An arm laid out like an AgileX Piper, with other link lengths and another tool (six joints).
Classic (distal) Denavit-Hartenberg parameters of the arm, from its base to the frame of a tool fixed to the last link. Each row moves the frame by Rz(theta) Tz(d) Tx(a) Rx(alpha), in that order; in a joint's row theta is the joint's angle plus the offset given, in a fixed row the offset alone. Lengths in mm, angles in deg.
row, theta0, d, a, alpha
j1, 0, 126.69, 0, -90
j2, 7.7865, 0, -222.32, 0
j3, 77.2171, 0, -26.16, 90
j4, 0, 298.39, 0, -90
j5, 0, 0, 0, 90
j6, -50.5, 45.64, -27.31, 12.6
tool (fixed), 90, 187.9, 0, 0
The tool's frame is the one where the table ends.
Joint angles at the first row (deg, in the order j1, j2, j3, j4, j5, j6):
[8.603, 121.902, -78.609, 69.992, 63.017, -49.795]
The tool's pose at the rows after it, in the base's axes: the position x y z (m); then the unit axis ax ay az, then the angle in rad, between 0 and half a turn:
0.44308, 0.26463, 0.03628, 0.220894, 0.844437, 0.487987, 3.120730
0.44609, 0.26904, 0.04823, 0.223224, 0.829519, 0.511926, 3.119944
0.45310, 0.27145, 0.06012, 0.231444, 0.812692, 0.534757, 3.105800
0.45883, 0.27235, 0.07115, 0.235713, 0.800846, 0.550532, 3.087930
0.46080, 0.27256, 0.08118, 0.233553, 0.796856, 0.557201, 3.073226
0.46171, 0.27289, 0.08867, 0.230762, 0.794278, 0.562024, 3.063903
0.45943, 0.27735, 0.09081, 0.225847, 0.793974, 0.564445, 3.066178
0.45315, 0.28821, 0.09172, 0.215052, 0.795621, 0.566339, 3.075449
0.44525, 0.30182, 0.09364, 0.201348, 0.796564, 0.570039, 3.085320
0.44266, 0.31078, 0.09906, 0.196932, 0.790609, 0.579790, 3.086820
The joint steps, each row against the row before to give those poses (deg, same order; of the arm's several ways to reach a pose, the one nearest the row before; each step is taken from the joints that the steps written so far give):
[0.001, 0.000, 0.000, 2.962, 2.308, -1.256]
[0.000, -0.001, 0.001, 3.344, 1.094, -1.462]
[0.000, 0.001, -0.002, 3.782, 0.239, -1.425]
[0.000, -0.368, 0.002, 2.573, 0.000, -1.024]
[0.000, -0.978, 0.086, 0.698, 0.000, -0.218]
[-0.001, -0.698, -0.001, 0.389, 0.124, -0.130]
[0.525, -0.126, 0.000, 0.250, 0.097, -0.217]
[1.349, 0.001, 0.001, 0.222, 0.000, -0.369]
[1.708, -0.001, 0.000, 0.500, 0.000, -0.637]
[1.115, 0.001, -0.001, 1.695, 0.000, -0.801]

